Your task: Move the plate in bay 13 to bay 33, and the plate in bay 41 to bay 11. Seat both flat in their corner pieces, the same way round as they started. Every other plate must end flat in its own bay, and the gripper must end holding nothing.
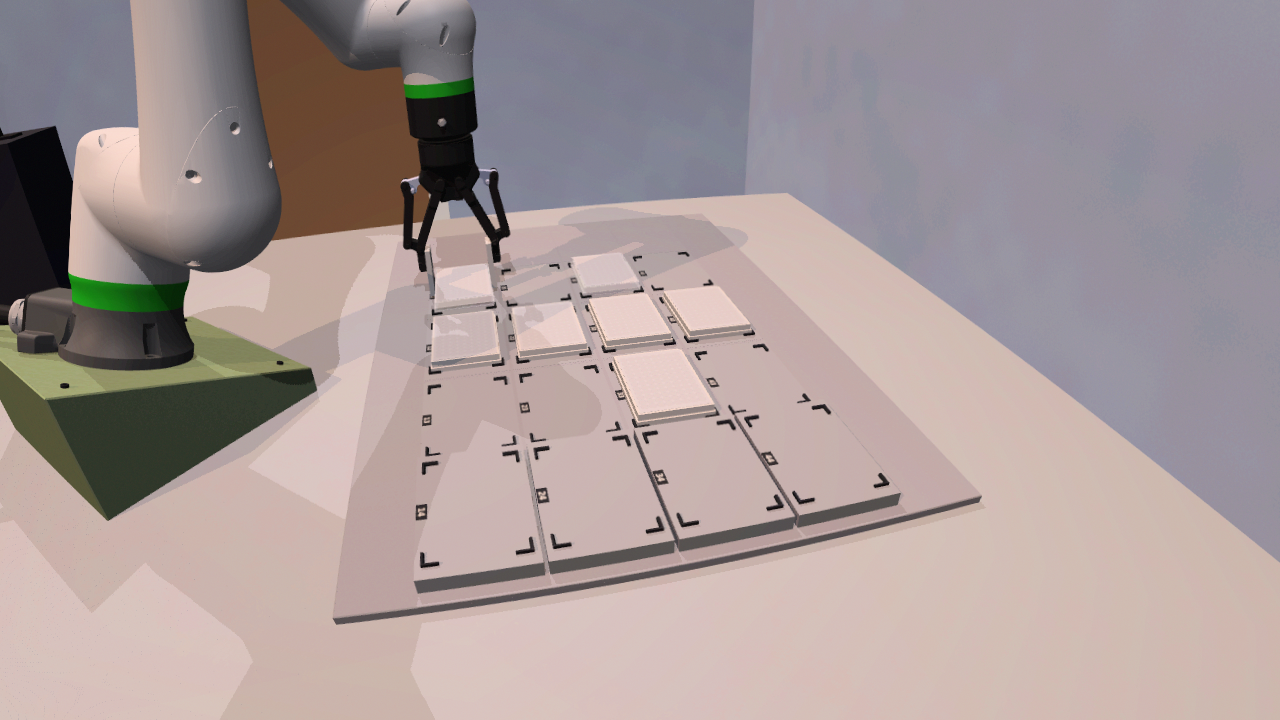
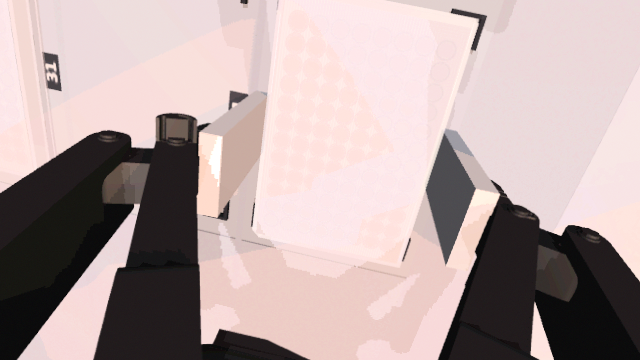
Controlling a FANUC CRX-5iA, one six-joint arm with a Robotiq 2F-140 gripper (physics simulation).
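Places are measured from the arm's base along level axes (x ahead, y left, z up), in centimetres.
Where they show: gripper, fingertip midpoint: (image 1: 463, 287) (image 2: 349, 139); arm's base, origin of the base link: (image 1: 127, 353).
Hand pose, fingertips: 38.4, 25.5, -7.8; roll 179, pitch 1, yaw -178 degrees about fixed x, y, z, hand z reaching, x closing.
Things, the pixels of their top centre, and the offset from my fingertips, as dx, dy, dz. "pt": a spot on its surface instead. Level surfaces: height alone.
- Bay 13, surface spot: (image 1: 467, 411) pt +0.5, -32.0, -0.8
- Bay 41, surface spot: (image 1: 673, 270) pt +32.4, +0.9, -0.8
- bay 31, surface spot: (image 1: 605, 273) pt +21.3, -1.4, +0.6
- board, its level: dz -0.8
My gripper (image 1: 461, 266) (image 2: 349, 139) is shut on a pale plate (image 1: 463, 288) (image 2: 345, 120), the one for bay 11, at the far left of the board. The plate is low in bay 11, lined up with its black corner pieces; whether it rests fully flat is hard to tell. Another pale plate (image 1: 665, 385) lies flat in bay 33. Bay 13 (image 1: 467, 411), at the left of the third row, holds no plate. Bay 41 (image 1: 673, 270), at the far right, holds no plate.
Other plates lie in bay 31 (image 1: 605, 273) and across the second row, in bays 12 (image 1: 464, 340), 22 (image 1: 550, 328), 32 (image 1: 629, 317) and 42 (image 1: 708, 309). The near row has raised blocks. The arm's green base stands left of the board (image 1: 375, 537).
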